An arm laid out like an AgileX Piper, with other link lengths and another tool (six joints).
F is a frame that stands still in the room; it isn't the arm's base.
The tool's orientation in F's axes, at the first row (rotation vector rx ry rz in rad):
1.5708 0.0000 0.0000
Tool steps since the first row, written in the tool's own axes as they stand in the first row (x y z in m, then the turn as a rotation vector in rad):
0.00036 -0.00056 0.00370 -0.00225 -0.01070 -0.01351
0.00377 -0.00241 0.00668 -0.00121 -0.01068 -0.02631
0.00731 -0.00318 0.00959 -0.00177 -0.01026 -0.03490
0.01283 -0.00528 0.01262 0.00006 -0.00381 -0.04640
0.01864 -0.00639 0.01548 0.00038 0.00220 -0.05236
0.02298 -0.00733 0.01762 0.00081 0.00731 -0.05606
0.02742 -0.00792 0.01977 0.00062 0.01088 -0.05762
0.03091 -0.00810 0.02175 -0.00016 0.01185 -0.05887
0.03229 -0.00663 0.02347 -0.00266 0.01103 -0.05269
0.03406 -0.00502 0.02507 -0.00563 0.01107 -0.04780
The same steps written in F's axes. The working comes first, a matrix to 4 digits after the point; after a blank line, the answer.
The tool's axes in the first row as the columns of a matrix, in F's axes (used below as rounded here):
1.0000 0.0000 0.0000
0.0000 0.0000 -1.0000
0.0000 1.0000 0.0000

0.00036 -0.00370 -0.00056 -0.00225 0.01351 -0.01070
0.00377 -0.00668 -0.00241 -0.00121 0.02631 -0.01068
0.00731 -0.00959 -0.00318 -0.00177 0.03490 -0.01026
0.01283 -0.01262 -0.00528 0.00006 0.04640 -0.00381
0.01864 -0.01548 -0.00639 0.00038 0.05236 0.00220
0.02298 -0.01762 -0.00733 0.00081 0.05606 0.00731
0.02742 -0.01977 -0.00792 0.00062 0.05762 0.01088
0.03091 -0.02175 -0.00810 -0.00016 0.05887 0.01185
0.03229 -0.02347 -0.00663 -0.00266 0.05269 0.01103
0.03406 -0.02507 -0.00502 -0.00563 0.04780 0.01107

